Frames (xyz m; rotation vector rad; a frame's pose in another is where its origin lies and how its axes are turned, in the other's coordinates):
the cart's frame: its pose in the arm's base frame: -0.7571 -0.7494 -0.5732 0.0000 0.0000 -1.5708
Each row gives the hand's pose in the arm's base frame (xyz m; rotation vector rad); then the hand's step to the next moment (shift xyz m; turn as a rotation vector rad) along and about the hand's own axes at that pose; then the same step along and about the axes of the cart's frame.
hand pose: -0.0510 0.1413 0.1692 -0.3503 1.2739 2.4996
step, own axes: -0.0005 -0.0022 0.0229 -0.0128 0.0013 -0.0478
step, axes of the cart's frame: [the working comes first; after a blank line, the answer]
step, axes of the arm's base frame: -0.0004 0.0198 0.0117 0.0148 -0.0418 -0.0220

-0.0198 -0.0004 0.0117 0.0418 0.0148 -0.0220
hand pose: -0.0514 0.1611 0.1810 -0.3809 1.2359 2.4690
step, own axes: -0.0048 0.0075 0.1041 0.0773 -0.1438 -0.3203
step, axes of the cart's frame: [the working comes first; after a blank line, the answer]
step, axes of the arm's base frame: -0.0073 0.0791 0.0679 0.0172 -0.1642 -0.3193

-0.0791 -0.0073 0.0679 0.1642 0.0172 -0.3193
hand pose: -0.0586 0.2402 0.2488 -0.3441 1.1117 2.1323
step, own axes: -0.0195 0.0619 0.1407 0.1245 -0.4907 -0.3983
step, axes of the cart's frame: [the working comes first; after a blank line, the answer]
step, axes of the arm's base frame: -0.0171 0.0793 0.1320 0.2155 -0.0699 -0.6030

-0.0793 -0.0171 0.1320 0.0699 0.2155 -0.6030
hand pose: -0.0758 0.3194 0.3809 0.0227 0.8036 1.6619
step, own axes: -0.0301 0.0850 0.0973 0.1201 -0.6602 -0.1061
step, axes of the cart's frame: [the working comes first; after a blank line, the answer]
step, axes of the arm's base frame: -0.0228 0.0184 0.1294 0.4889 0.0736 -0.4660

-0.0184 -0.0228 0.1294 -0.0736 0.4889 -0.4660
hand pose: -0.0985 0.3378 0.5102 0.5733 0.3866 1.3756
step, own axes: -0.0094 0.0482 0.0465 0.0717 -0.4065 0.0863
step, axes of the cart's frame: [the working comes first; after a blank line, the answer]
step, axes of the arm's base frame: -0.0136 -0.0120 0.0652 0.3875 0.0197 -0.1651

0.0120 -0.0136 0.0652 -0.0197 0.3875 -0.1651
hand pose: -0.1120 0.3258 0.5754 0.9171 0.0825 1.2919
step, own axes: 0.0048 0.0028 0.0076 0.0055 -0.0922 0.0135
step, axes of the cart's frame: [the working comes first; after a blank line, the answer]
step, axes of the arm's base frame: 0.0034 0.0000 0.0088 0.0812 -0.0014 -0.0460

0.0000 0.0034 0.0088 0.0014 0.0812 -0.0460
